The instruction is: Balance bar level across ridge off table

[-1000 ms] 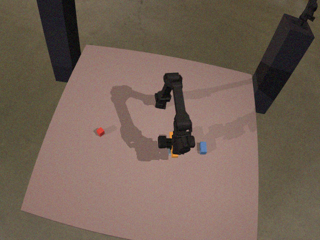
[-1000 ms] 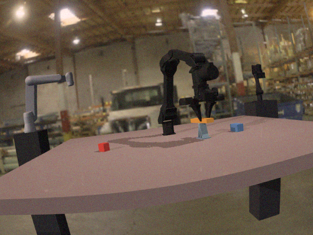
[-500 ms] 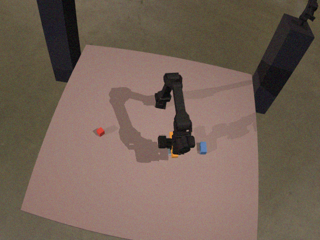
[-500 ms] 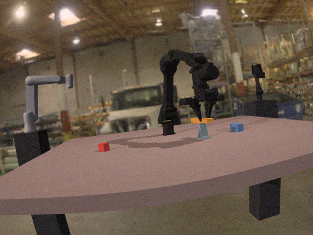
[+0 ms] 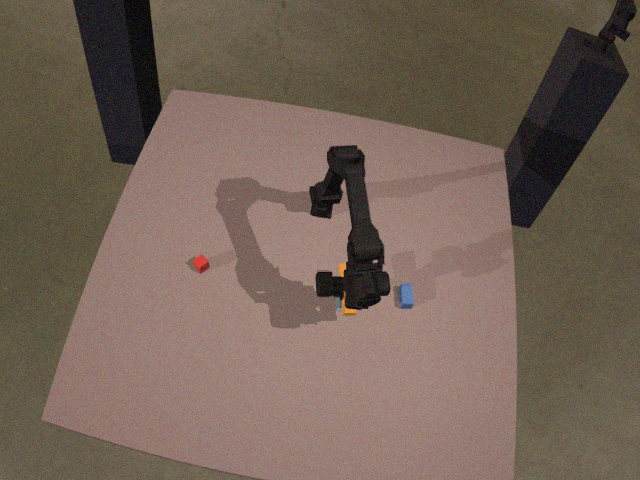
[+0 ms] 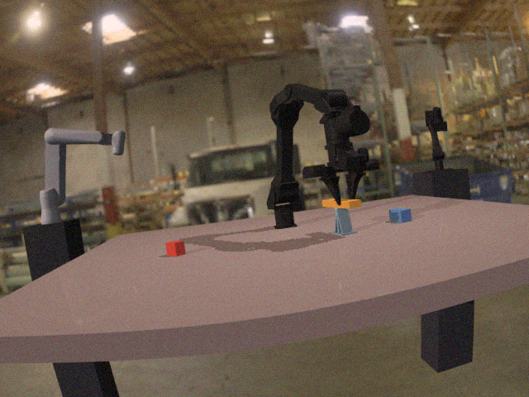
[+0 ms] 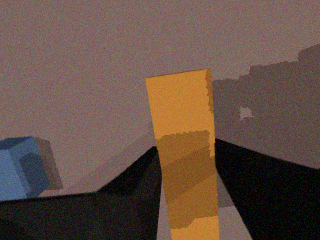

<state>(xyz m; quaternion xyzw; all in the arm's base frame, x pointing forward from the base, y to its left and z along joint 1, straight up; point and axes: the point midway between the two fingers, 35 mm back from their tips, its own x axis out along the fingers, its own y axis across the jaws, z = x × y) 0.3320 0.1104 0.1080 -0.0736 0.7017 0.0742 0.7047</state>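
Now: gripper tip 3 cm past the orange bar and 1 cm to the left of it. Round my gripper tip: blue block: 17 cm to the left, 7 cm behind, 6 cm below; then red cube: 42 cm to the right, 6 cm below, 5 cm behind.
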